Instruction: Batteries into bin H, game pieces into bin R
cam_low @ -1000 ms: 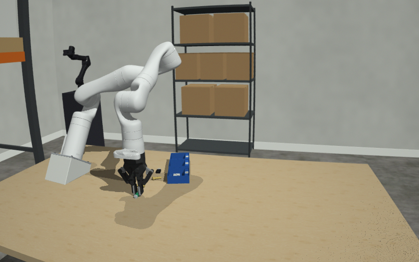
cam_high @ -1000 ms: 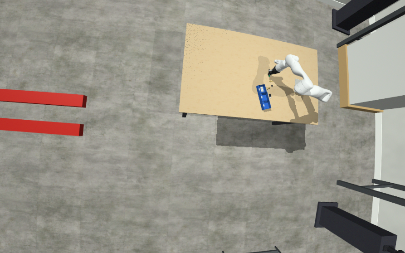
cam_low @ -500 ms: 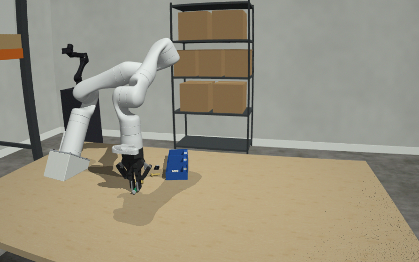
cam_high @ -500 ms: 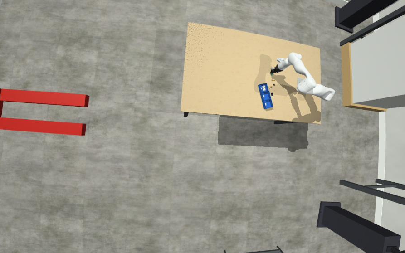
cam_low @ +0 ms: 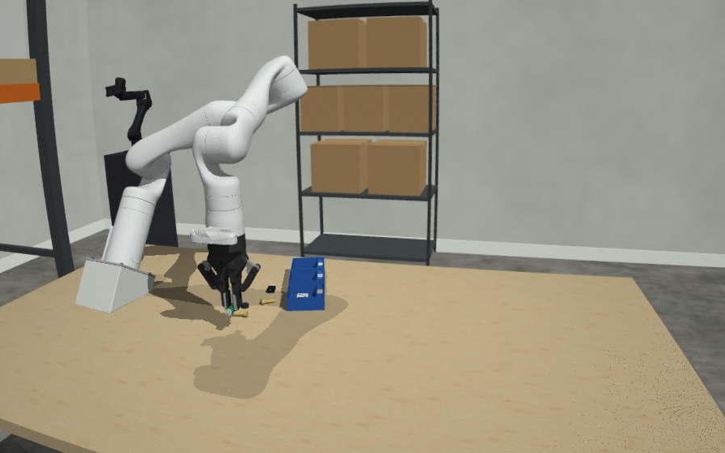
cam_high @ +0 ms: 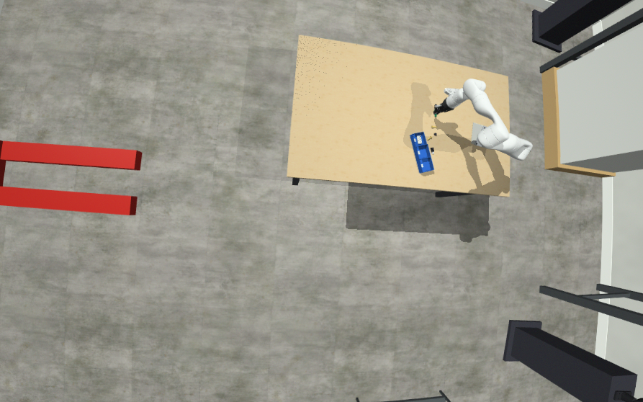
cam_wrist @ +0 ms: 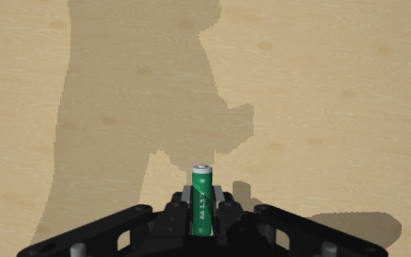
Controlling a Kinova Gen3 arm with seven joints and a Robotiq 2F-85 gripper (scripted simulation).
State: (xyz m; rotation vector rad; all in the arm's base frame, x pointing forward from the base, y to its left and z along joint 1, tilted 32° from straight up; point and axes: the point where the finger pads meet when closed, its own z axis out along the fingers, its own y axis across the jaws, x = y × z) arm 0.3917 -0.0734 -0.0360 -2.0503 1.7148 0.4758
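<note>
Now: hand 40 mm short of the blue three-part bin, 260 mm to the right of it and 50 mm above it. The rest, counted from my hand: white domino (70 mm ahead, 180 mm to the left, 60 mm below); then green battery (20 mm below); then black nut (50 mm behind, 120 mm to the left, 70 mm below).
</note>
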